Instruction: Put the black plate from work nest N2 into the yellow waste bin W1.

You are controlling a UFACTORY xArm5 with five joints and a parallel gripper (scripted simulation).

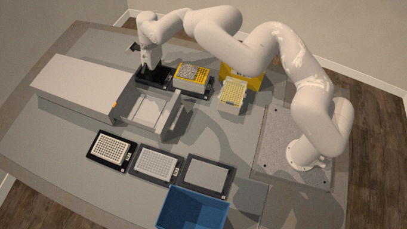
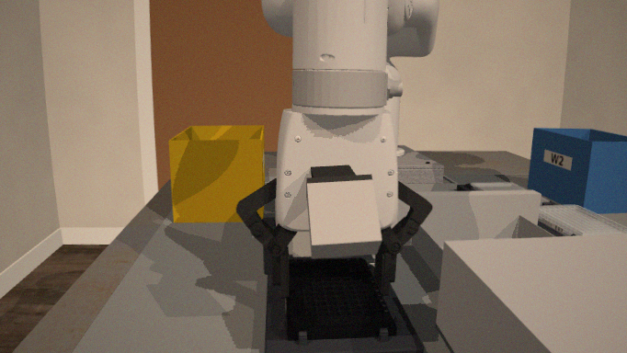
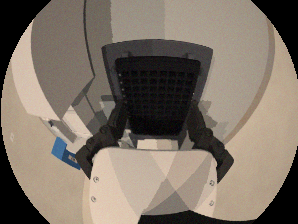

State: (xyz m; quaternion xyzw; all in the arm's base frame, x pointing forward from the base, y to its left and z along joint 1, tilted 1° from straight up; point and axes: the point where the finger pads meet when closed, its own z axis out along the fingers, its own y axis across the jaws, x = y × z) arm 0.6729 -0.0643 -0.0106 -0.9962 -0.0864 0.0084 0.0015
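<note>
Now: hand 30 mm above the work nest N2. Also, from my hand: black plate (10 mm below); then yellow-topped tip box (170 mm behind, 40 mm to the right, 20 mm above); then drawer (180 mm to the left, 60 mm behind, 10 mm below).
</note>
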